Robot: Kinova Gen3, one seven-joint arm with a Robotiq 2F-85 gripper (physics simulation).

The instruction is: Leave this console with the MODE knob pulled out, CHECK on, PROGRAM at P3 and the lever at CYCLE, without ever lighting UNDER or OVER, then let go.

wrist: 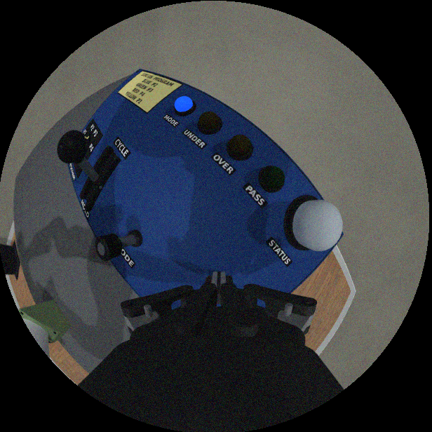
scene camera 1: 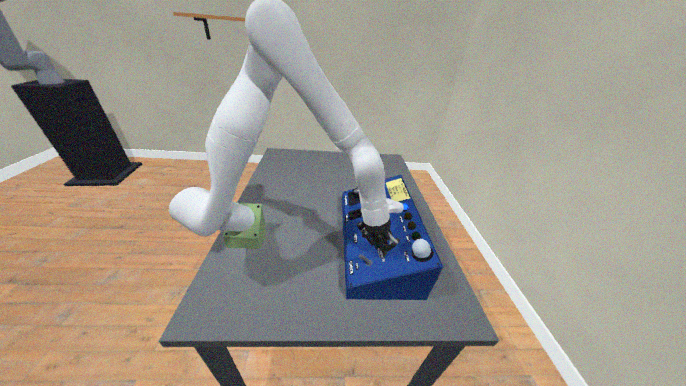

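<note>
The blue console (scene camera 1: 395, 280) (wrist: 210, 210) stands on the table. Its MODE knob (wrist: 107, 247) stands out on a visible stem; the MODE lamp (wrist: 183, 104) is lit blue. The UNDER lamp (wrist: 209, 122), OVER lamp (wrist: 239, 147) and PASS lamp (wrist: 271, 178) are dark. The lever's black ball (wrist: 72, 146) partly hides the PROGRAM dial; its setting is unclear. The lever's stalk meets its slot between CYCLE and HOLD. The CHECK switch (scene camera 1: 365, 259) is a small grey toggle, hidden in the wrist view. My gripper (scene camera 1: 390, 249) (wrist: 218, 279) is shut and empty, low over the panel beside this switch.
The pale STATUS dome (scene camera 1: 421, 248) (wrist: 317, 225) stands out at the panel's corner. A yellow note (scene camera 1: 398, 190) (wrist: 149, 91) lies at the far end. The arm's green base (scene camera 1: 245, 241) (wrist: 47, 319) stands on the grey table (scene camera 1: 300, 320) (wrist: 45, 210).
</note>
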